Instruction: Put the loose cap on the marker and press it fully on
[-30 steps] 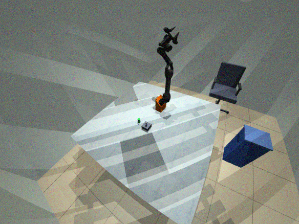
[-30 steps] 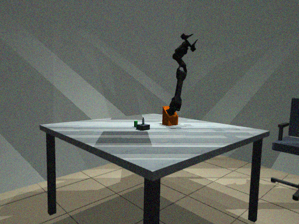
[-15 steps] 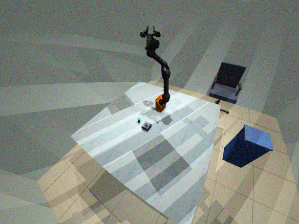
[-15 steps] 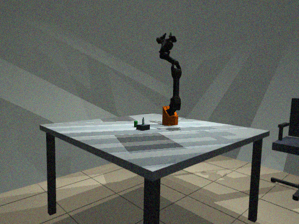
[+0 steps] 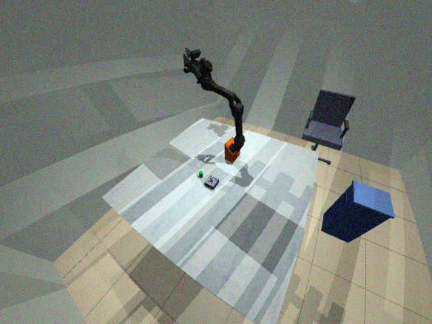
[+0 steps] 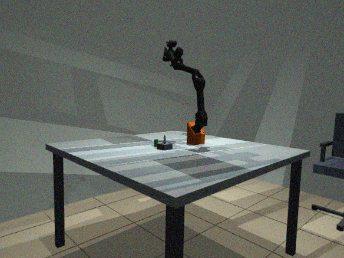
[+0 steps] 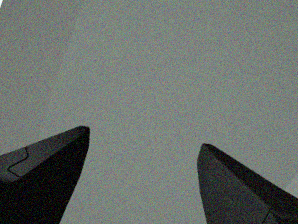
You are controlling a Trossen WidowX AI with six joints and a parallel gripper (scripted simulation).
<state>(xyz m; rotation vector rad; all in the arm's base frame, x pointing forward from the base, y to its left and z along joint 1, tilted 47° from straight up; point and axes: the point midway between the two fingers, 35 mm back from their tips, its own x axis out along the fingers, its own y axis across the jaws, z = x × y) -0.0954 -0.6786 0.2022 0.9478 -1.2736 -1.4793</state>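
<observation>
The green cap is 30 cm ahead of my gripper tip, 23 cm to the left of it and 75 cm below it. From my gripper tip the other things lie so: dark holder block 32 cm ahead, 33 cm to the left, 75 cm below.
</observation>
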